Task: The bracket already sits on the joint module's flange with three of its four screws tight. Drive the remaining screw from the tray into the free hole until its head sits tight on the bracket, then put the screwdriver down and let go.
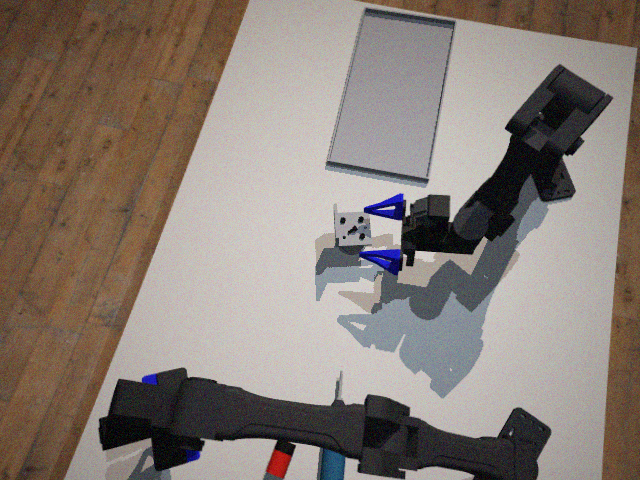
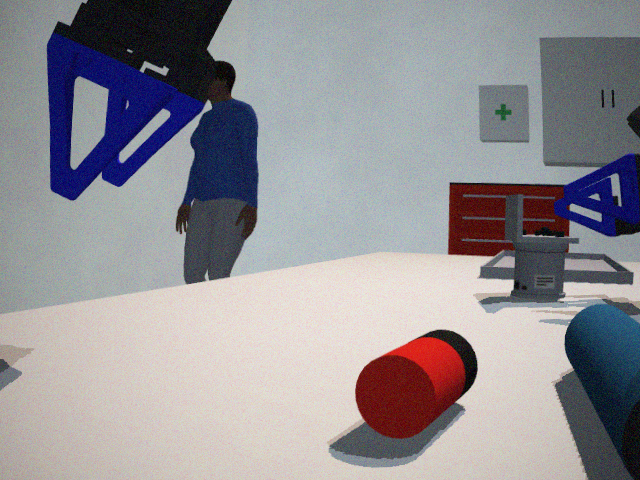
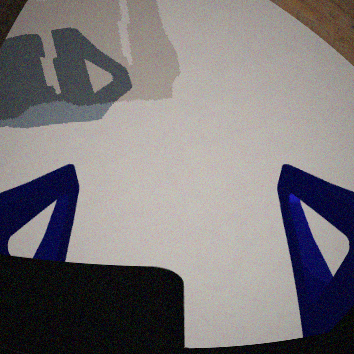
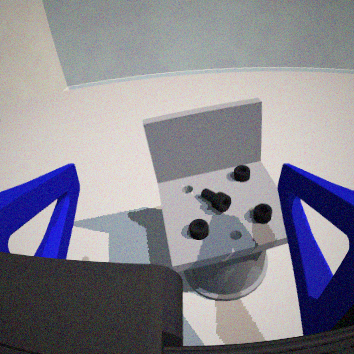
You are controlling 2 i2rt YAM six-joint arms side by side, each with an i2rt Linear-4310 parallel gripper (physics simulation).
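Where they show: left gripper, fingertip midpoint: (image 2: 89, 188) (image 3: 177, 175); right gripper, fingertip midpoint: (image 1: 361, 231) (image 2: 558, 201) (image 4: 178, 174); left arm's base, origin of the base link: (image 1: 505, 466).
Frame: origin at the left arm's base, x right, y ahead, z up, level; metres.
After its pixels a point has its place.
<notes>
The bracket (image 1: 339, 228) @(x 0.174, y 0.481, z 0.066 m) (image 2: 514, 217) @(x 0.153, y 0.476, z 0.086 m) (image 4: 202, 150) @(x 0.168, y 0.481, z 0.084 m) sits upright on the grey joint module (image 2: 539, 268) @(x 0.163, y 0.449, z 0.032 m) (image 4: 230, 280) @(x 0.204, y 0.436, z 0.024 m). Three screw heads stand on its plate. The loose screw (image 1: 352, 229) @(x 0.185, y 0.458, z 0.073 m) (image 4: 218, 201) @(x 0.191, y 0.452, z 0.075 m) lies on its side between them, tip toward the free hole (image 1: 344, 237) @(x 0.167, y 0.464, z 0.060 m) (image 4: 187, 189). My right gripper (image 1: 362, 231) @(x 0.180, y 0.435, z 0.104 m) (image 2: 558, 206) @(x 0.180, y 0.435, z 0.104 m) (image 4: 178, 174) @(x 0.180, y 0.435, z 0.104 m) is open and empty, fingers apart on either side of the bracket plate. My left gripper (image 1: 171, 417) @(x -0.290, y 0.512, z 0.099 m) (image 2: 93, 190) @(x -0.290, y 0.512, z 0.099 m) (image 3: 177, 175) @(x -0.290, y 0.512, z 0.099 m) is open and empty above the table. The screwdriver's blue handle (image 1: 331, 465) @(x -0.181, y 0.245, z 0.041 m) (image 2: 604, 361) @(x -0.200, y 0.250, z 0.032 m) lies on the table, partly hidden by the left arm.
The grey tray (image 1: 392, 98) @(x 0.522, y 0.583, z 0.004 m) (image 2: 599, 276) @(x 0.373, y 0.450, z 0.008 m) lies beyond the module; no screw shows in it. A red and black cylinder (image 1: 279, 459) @(x -0.226, y 0.323, z 0.034 m) (image 2: 413, 382) @(x -0.249, y 0.308, z 0.024 m) lies beside the screwdriver. The left arm stretches over both. A person (image 2: 224, 149) stands behind the table.
</notes>
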